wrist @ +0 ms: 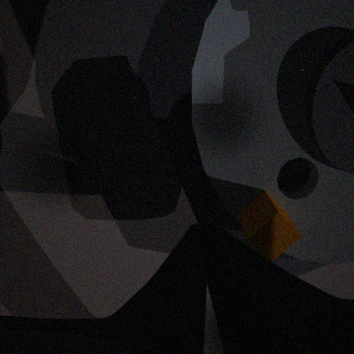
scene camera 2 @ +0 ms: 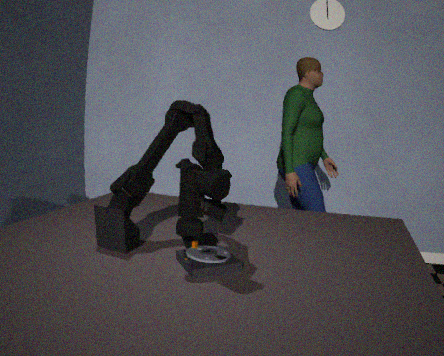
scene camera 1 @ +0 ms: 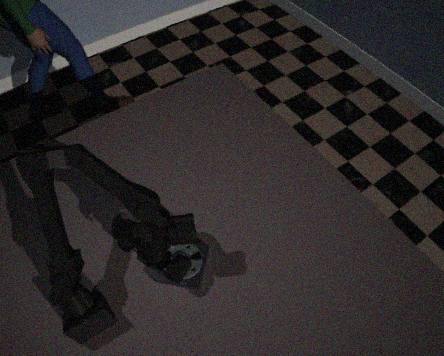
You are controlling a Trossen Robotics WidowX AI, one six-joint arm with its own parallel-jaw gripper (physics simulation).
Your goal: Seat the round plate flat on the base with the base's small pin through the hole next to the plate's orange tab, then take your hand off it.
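Pixels of known places: gripper, fingertip midpoint: (scene camera 2: 188,248) (scene camera 1: 156,266); arm's base, link origin: (scene camera 2: 115,216) (scene camera 1: 82,312).
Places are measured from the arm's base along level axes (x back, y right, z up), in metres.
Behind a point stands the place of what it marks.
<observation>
The round grey plate (scene camera 1: 198,269) {z -0.049, x -0.296, y 0.018 m} (scene camera 2: 207,259) {z -0.049, x -0.291, y 0.016 m} (wrist: 245,150) lies on or just above the dark square base (scene camera 1: 201,286) {z -0.065, x -0.281, y 0.055 m} (scene camera 2: 200,271) {z -0.069, x -0.289, y 0.044 m}; I cannot tell whether it is fully seated. Its orange tab (scene camera 2: 194,244) {z -0.040, x -0.228, y -0.035 m} (wrist: 275,227) stands at the plate's edge, on the gripper's side. The hole (wrist: 298,178) next to the tab looks dark in the wrist view, and no pin can be made out in it. My gripper (wrist: 202,234) is shut and empty, with its fingertips low beside the tab and the plate's rim. Whether they touch is unclear. The arm hides part of the plate in scene camera 1.
The brown table top (scene camera 1: 310,280) {z -0.086, x -0.546, y 0.179 m} (scene camera 2: 320,290) {z -0.086, x -0.556, y -0.007 m} bears the arm's foot (scene camera 1: 90,322) {z 0.010, x -0.012, y 0.035 m} (scene camera 2: 112,229) {z -0.025, x -0.016, y 0.035 m}, at the left of the base in scene camera 2. Dark arm shadows fall around the base. A person in a green top (scene camera 2: 304,130) stands beyond the table's far edge.
</observation>
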